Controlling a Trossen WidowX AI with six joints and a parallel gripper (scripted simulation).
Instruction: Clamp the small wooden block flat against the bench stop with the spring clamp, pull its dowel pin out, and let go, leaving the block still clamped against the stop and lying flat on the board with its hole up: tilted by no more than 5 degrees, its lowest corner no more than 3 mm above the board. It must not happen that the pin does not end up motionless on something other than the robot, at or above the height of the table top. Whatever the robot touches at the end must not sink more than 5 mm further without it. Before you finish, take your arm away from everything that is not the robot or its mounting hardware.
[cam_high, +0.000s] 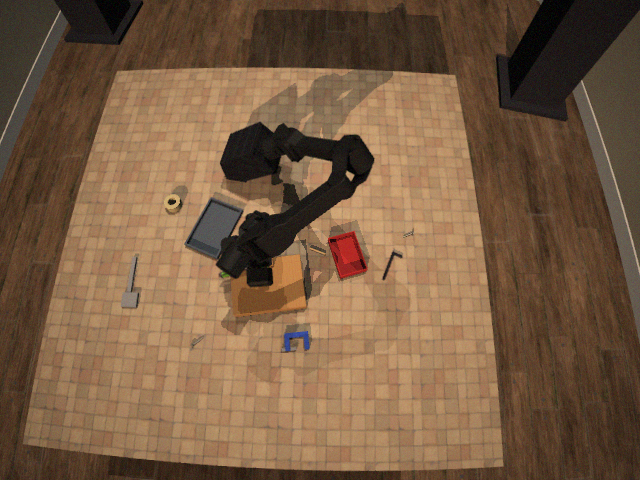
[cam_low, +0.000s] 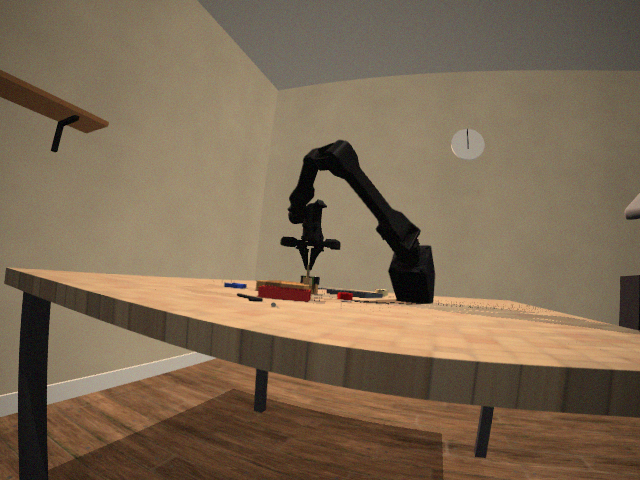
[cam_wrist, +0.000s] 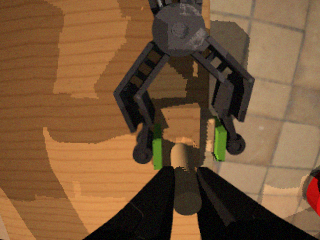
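Right now the small wooden block is 70 mm below my hand. The rest, counted from my hand: dowel pin 40 mm below; wooden board 60 mm ahead, 20 mm to the left, 100 mm below; red knob 150 mm behind, 20 mm to the left, 100 mm below.
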